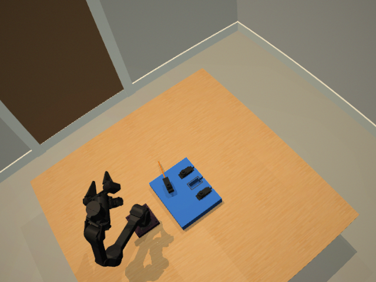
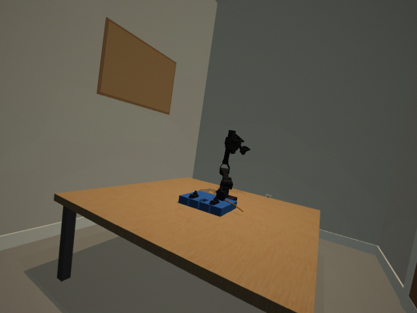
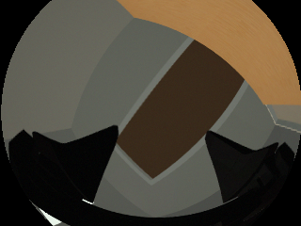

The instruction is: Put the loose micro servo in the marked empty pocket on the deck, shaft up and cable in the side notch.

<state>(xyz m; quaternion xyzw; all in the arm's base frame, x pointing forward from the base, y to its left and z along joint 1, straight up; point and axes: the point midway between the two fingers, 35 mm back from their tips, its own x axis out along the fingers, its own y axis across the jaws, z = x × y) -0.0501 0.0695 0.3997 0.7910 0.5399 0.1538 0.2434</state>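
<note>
My gripper tip is now 25 cm short of the deck, 9 cm to the left of it and 40 cm above it.
</note>
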